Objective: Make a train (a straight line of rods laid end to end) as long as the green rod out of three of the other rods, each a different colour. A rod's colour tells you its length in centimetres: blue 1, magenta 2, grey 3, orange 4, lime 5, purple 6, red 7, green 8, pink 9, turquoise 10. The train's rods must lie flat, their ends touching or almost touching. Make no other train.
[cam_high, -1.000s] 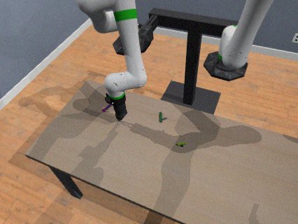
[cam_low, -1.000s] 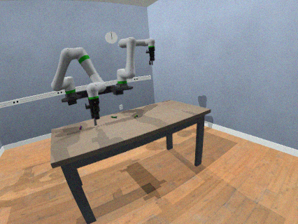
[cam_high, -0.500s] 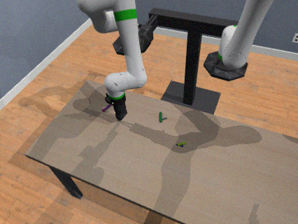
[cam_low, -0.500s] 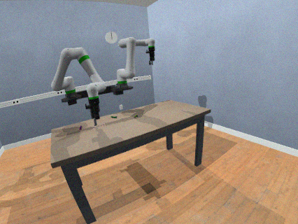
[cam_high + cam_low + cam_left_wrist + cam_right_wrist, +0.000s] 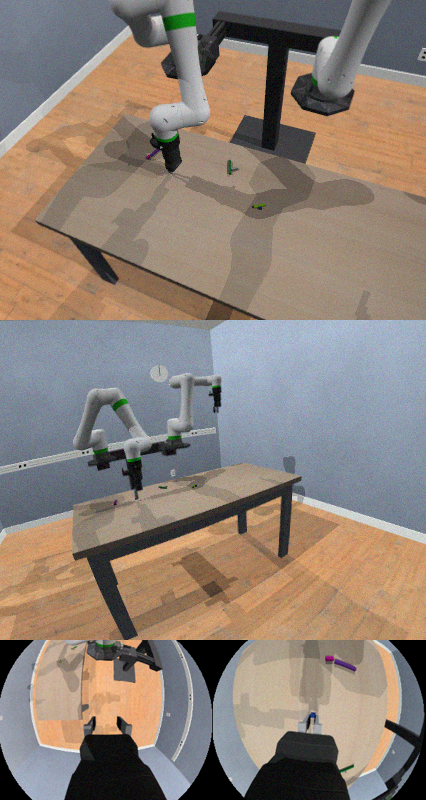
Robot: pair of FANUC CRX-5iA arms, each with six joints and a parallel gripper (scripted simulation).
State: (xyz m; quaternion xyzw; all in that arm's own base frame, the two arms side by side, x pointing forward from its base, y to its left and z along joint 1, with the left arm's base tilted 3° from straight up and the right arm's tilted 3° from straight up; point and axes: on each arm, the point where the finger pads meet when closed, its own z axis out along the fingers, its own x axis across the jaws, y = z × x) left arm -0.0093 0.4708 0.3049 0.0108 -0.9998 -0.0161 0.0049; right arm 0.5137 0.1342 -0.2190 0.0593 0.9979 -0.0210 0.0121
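Now: the magenta rod 16 cm to the right of my right hand, 4 cm behind it and 3 cm below it. Round my right hand: green rod (24 cm to the left, 13 cm behind, 3 cm below); then purple rod (14 cm to the right, 8 cm behind, 3 cm below); then grey rod (26 cm to the left, 13 cm behind, 3 cm below).
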